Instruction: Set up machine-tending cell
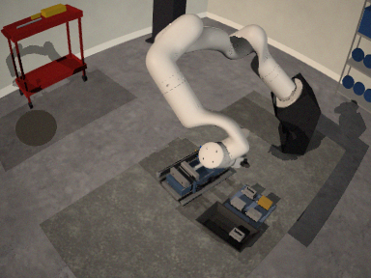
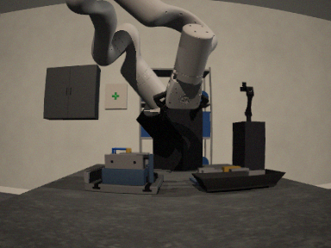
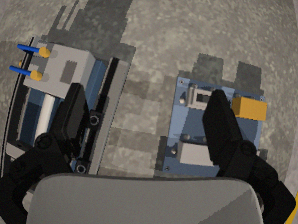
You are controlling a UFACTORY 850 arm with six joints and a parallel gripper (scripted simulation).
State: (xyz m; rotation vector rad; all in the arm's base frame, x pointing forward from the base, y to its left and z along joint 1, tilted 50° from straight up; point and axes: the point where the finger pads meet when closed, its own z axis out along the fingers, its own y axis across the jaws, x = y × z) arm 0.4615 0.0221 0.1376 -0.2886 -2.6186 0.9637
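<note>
My hand is 20 cm to the right of the brass blank and 19 cm above it. Round my hand: vise: 17 cm below, 15 cm to the right, 2 cm ahead.
</note>
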